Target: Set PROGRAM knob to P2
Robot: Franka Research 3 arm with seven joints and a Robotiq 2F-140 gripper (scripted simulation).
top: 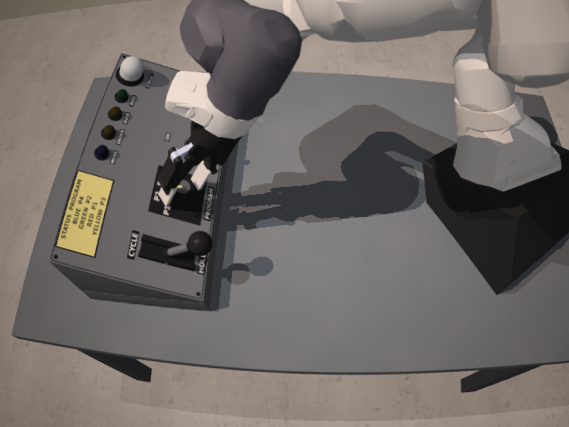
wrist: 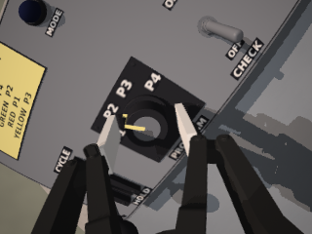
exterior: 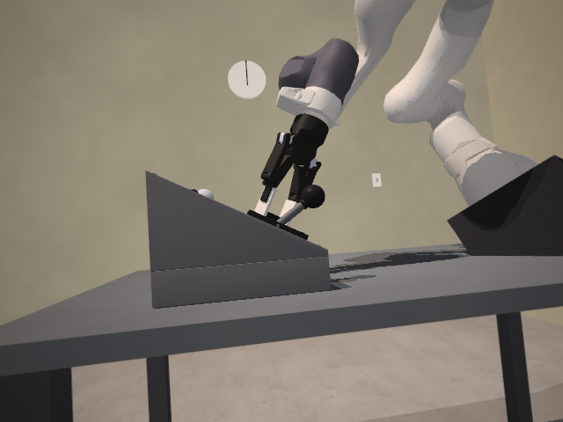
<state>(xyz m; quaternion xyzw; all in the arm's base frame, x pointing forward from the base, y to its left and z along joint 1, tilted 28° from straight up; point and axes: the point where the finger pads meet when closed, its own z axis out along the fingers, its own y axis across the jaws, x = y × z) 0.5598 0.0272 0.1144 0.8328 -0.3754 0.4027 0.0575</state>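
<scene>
My gripper is now 7 cm to the left of the grey sloped console, 4 cm above it and 3 cm short of it. The rest, counted from my hand: small black mode knob 24 cm to the right, 3 cm behind, 1 cm below; check toggle 12 cm to the right, 2 cm below, 1 cm behind; black ball lever 12 cm to the left, 1 cm below.
</scene>
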